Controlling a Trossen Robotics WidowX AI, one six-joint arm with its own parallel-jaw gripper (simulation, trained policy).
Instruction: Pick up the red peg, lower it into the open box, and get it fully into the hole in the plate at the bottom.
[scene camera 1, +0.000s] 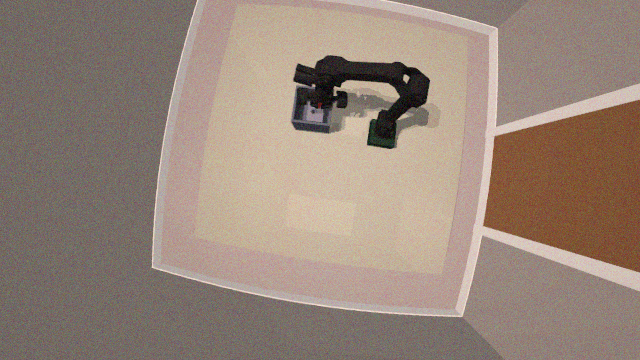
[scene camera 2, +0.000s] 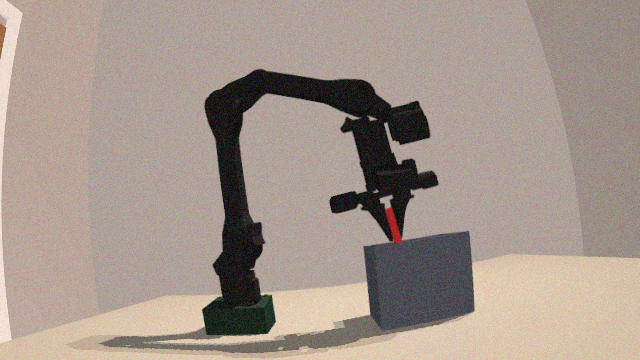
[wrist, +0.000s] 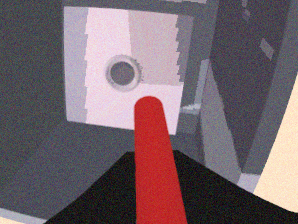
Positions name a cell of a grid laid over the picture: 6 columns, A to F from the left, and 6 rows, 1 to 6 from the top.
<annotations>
gripper: scene camera 1 C2; scene camera 2 D4; wrist D5
grey-blue box: scene camera 1 C2; scene camera 2 D5; wrist E3
</annotations>
